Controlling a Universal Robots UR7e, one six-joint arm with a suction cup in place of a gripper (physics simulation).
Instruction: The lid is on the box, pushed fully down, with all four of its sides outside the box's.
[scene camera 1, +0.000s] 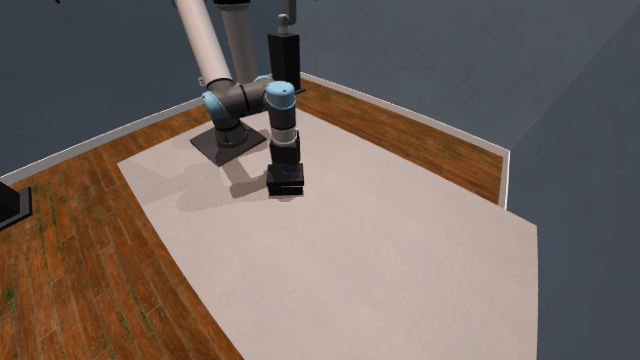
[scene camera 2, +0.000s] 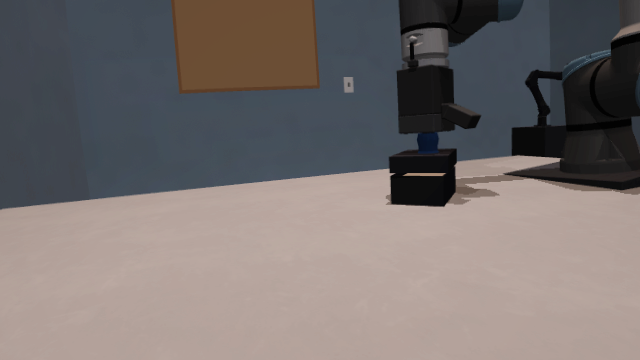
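Pixels of known places: hand, tool point: (scene camera 1: 287, 173) (scene camera 2: 428, 160); arm's base, link origin: (scene camera 1: 232, 137) (scene camera 2: 600, 168).
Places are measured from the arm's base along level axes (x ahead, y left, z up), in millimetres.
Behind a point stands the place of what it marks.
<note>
The black lid (scene camera 1: 279, 181) @[x 436, y -73, z 61 mm] (scene camera 2: 420, 164) @[x 461, y 22, z 49 mm] is held roughly level right above the black box (scene camera 1: 285, 191) @[x 448, y -62, z 6 mm] (scene camera 2: 417, 190) @[x 463, y 14, z 7 mm], which stands on the pale table. A thin, light strip of the box's inside shows between the lid's lower edge and the box's front rim in both views, so the lid's sides are not down around the box there. Whether the lid touches the rim at the right or back cannot be told; the far sides are hidden. My gripper's blue suction cup (scene camera 1: 287, 172) (scene camera 2: 428, 151) is on the lid's top and holds it.
The arm's base plate (scene camera 1: 205, 145) @[x -48, y -121, z -3 mm] (scene camera 2: 595, 179) @[x 113, y 64, z -5 mm] is on the table (scene camera 1: 380, 250) @[x 827, y -18, z -18 mm] (scene camera 2: 250, 270) @[x 740, y 163, z -18 mm], behind the box in scene camera 1 and to its right in scene camera 2. A tall black block (scene camera 1: 285, 60) stands behind the arm.
</note>
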